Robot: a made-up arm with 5 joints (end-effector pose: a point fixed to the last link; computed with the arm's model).
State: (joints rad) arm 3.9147 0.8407 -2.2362 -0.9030 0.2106
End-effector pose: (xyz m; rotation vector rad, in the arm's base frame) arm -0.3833 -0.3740 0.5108 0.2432 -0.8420 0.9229
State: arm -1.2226 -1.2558 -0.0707 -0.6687 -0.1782
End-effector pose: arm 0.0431 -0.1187 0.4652 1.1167 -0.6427 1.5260
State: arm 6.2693 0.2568 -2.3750 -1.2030 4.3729
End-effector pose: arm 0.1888 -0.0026 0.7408 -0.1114 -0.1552 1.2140
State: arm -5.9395 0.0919 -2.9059 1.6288 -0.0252
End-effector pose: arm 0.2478 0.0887 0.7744 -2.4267 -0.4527 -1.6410
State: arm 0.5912 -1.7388 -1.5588 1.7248 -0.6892
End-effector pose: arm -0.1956 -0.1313 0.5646 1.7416 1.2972 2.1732
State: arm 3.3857 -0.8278 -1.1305 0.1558 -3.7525
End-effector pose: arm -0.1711 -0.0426 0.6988 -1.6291 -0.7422 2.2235
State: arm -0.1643 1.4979 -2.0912 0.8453 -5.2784
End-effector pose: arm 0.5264 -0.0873 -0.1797 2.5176 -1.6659 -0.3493
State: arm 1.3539 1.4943 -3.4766 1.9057 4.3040
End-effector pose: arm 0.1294 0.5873 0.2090 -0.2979 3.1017 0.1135
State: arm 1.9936 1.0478 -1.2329 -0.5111 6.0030
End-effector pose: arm -0.2151 0.4781 -0.0091 -1.0718 -2.3130 -0.6058
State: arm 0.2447 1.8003 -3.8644 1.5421 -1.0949
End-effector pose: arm 0.5904 0.1474 0.2101 2.2306 1.7665 0.6922
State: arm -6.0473 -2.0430 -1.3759 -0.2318 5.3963
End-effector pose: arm -0.5272 -0.1267 0.4320 -0.5631 -0.3541 2.4226
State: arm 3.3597 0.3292 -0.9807 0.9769 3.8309
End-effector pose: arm -0.3912 -0.0867 0.0875 -2.8853 0.6927 -0.4379
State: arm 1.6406 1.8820 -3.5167 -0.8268 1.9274
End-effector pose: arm -0.0351 0.5021 0.3168 -0.6782 0.0979 0.4097
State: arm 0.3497 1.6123 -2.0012 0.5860 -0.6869
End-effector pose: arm 0.4637 0.1691 -0.2429 -2.6876 -1.5327 0.3017
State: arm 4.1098 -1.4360 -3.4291 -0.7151 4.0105
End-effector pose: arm 0.2934 0.4264 0.0087 -2.5223 -0.1253 -0.5622
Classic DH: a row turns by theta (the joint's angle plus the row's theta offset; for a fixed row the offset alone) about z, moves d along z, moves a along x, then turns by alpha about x. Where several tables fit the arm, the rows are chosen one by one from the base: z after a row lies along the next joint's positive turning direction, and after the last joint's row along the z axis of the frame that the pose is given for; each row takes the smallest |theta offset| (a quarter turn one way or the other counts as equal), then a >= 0, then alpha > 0; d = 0 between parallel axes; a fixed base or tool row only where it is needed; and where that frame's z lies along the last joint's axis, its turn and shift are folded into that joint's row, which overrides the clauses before.
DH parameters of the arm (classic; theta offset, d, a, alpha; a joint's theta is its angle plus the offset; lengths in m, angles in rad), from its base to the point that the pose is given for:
joint 1: 0 0.1958 0 -1.5708
joint 2: -1.3848 0 0.264 0
joint 3: -0.4084 0 -0.2801 0
joint 4: -1.3483 0 -0.1035 1.5708
joint 5: 3.1416 0.1321 0 0

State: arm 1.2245 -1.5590 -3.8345 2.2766 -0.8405
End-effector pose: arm -0.1807 -0.5008 0.1623 -0.0178 -0.0299 -2.7574
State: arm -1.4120 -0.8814 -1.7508 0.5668 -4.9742
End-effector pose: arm -0.0036 0.0224 0.8209 0.3270 -1.5319 2.6207
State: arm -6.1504 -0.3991 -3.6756 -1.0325 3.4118
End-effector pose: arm -0.3908 -0.0522 0.4205 -0.1356 -1.9702 0.2635
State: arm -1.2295 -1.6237 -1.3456 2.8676 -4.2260
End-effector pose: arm -0.0533 0.1501 0.3897 0.2245 3.0893 -0.1442
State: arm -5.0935 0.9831 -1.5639 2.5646 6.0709
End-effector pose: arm 0.1049 0.2618 0.0628 1.0611 0.8955 -1.8759
